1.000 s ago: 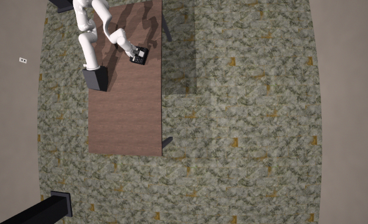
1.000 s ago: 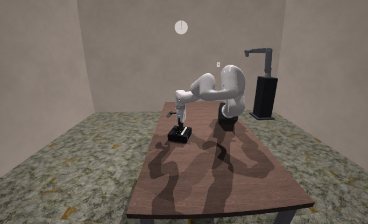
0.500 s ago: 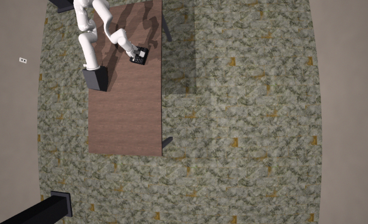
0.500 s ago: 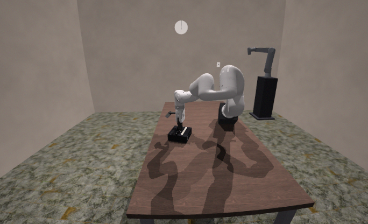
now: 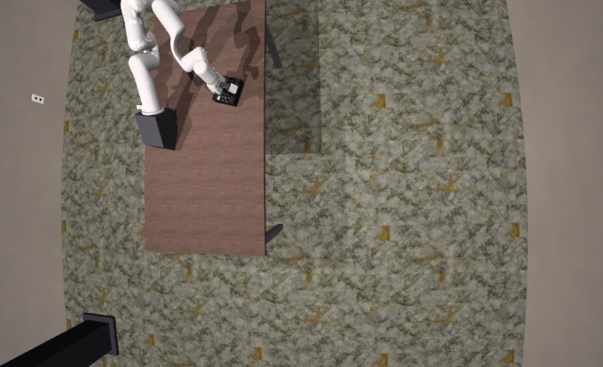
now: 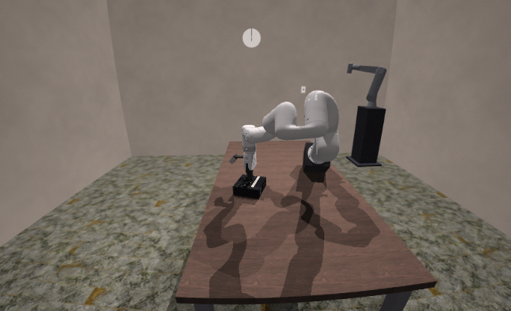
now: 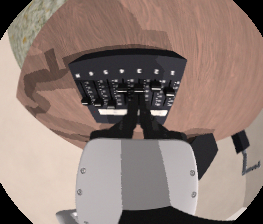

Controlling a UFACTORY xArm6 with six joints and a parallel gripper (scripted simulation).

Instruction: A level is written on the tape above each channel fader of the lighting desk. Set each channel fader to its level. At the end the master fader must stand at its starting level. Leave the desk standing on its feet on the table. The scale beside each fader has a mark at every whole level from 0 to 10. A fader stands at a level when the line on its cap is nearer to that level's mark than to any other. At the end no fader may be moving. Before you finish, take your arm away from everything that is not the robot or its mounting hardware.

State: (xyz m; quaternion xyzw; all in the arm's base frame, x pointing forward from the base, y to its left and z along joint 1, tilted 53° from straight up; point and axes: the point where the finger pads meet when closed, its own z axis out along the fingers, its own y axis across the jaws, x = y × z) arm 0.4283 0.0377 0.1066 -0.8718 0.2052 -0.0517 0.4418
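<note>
The fader cap lies 2 cm ahead of my hand, 1 cm to the right of it and 1 cm below it.
</note>
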